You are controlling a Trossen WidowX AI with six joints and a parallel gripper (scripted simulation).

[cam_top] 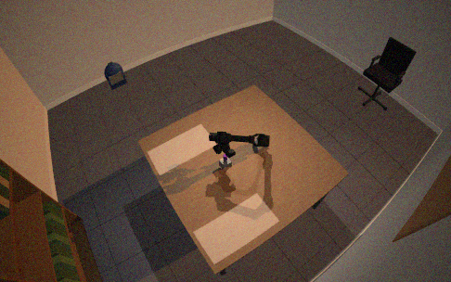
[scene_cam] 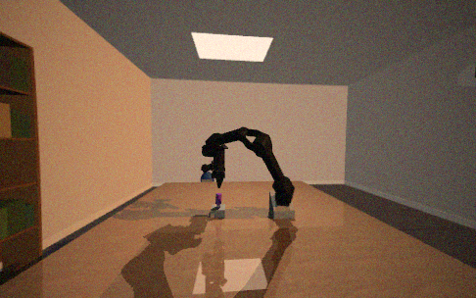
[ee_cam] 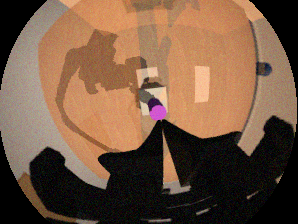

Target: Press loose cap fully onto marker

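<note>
The purple cap is 60 mm below my gripper tip. From my gripper tip the other things lie so: holder block: 120 mm below; then purple marker: 60 mm below.
</note>
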